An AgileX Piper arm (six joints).
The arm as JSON. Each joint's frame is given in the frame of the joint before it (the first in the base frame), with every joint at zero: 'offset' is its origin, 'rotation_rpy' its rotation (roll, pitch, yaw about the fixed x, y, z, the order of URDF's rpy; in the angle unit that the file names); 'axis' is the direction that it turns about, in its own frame. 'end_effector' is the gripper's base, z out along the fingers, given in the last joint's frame.
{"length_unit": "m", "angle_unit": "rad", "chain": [
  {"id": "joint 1", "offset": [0.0, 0.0, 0.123], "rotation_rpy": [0.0, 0.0, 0.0], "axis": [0.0, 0.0, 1.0]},
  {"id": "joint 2", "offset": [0.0, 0.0, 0.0], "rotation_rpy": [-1.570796, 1.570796, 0.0], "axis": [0.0, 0.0, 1.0]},
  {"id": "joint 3", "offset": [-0.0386, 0.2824, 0.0], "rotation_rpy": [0.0, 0.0, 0.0], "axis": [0.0, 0.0, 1.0]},
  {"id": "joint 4", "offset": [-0.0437, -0.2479, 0.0], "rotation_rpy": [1.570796, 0.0, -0.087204], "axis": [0.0, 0.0, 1.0]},
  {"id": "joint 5", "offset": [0.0, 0.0, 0.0], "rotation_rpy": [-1.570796, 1.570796, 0.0], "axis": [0.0, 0.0, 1.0]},
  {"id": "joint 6", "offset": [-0.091, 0.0, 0.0], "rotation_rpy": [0.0, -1.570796, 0.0], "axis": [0.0, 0.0, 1.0]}
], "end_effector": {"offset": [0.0, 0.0, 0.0], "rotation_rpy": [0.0, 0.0, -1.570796]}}
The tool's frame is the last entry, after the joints.
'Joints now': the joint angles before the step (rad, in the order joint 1, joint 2, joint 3, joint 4, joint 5, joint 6). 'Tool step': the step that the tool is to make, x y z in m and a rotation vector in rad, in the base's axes. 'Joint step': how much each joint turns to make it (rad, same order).
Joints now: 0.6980 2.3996 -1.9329 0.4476 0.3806 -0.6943
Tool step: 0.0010 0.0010 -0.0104 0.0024 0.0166 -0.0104
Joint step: 0.0001 0.0214 -0.0015 0.0139 -0.0101 0.0018
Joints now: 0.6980 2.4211 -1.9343 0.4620 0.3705 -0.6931
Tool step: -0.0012 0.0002 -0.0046 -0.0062 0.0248 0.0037
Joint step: 0.0000 0.0074 -0.0011 0.0075 0.0184 0.0015
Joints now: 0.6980 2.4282 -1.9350 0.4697 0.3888 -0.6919
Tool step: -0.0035 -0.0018 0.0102 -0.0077 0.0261 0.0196
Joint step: -0.0022 -0.0241 -0.0004 0.0000 0.0552 0.0018
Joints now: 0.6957 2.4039 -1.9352 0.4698 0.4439 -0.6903
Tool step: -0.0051 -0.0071 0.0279 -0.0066 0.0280 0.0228
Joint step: -0.0094 -0.0619 0.0000 -0.0143 0.0939 0.0172
